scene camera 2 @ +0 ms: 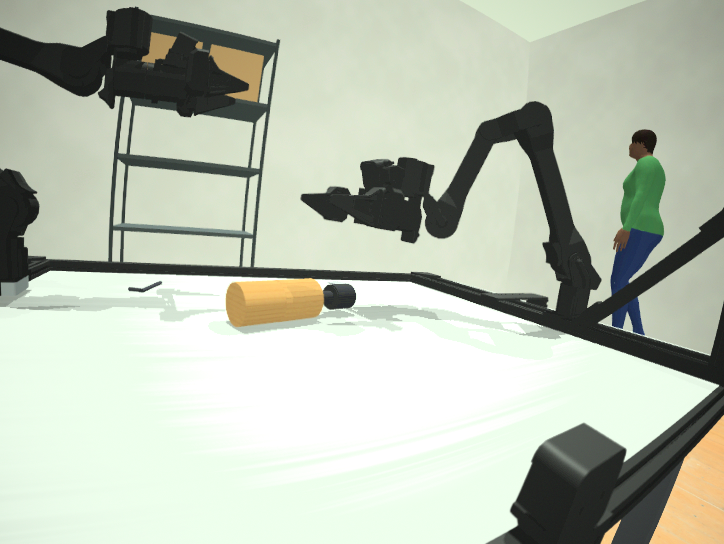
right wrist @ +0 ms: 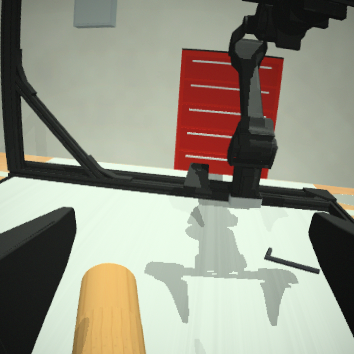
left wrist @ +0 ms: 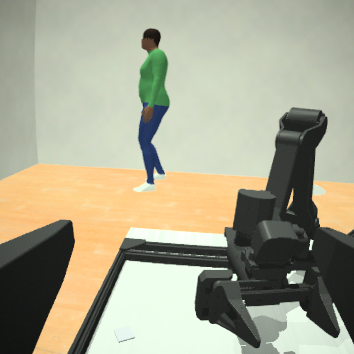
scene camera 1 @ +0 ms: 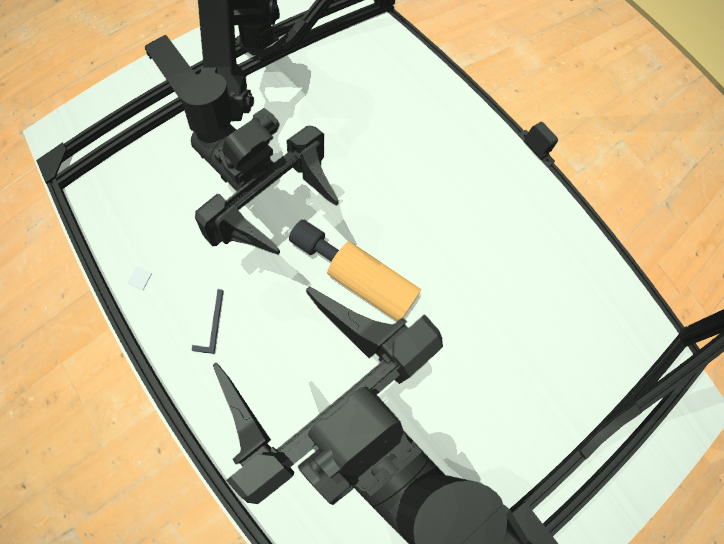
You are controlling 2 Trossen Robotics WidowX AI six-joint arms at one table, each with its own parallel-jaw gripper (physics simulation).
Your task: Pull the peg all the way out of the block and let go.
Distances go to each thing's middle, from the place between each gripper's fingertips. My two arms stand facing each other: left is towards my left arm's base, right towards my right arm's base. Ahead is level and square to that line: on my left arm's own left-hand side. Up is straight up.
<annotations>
Right now the dark peg point(scene camera 1: 304, 235) is 3 cm behind my right hand, 2 cm to the right of it and 15 cm below it. Also, from my right hand: wooden cylindrical block point(scene camera 2: 247, 303) 8 cm behind, 4 cm to the left, 14 cm below.
Right now my left hand is 16 cm past the wooden cylindrical block, 10 cm to the left of it and 32 cm above it. From my left hand the other things lie so: dark peg 11 cm behind, 16 cm to the right, 32 cm below.
</annotations>
